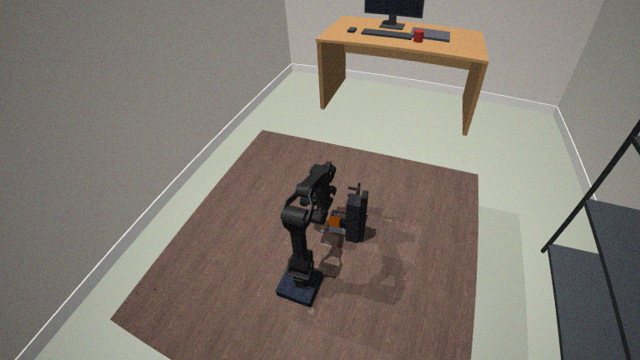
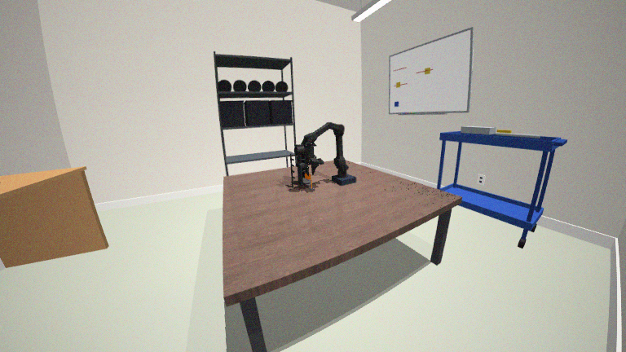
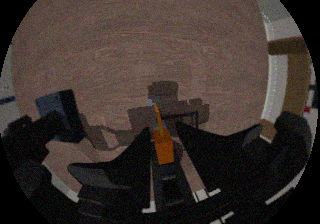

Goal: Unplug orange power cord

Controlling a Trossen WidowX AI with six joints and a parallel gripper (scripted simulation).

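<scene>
My gripper tip is now 6 cm to the left of the orange plug and 1 cm above it.
</scene>
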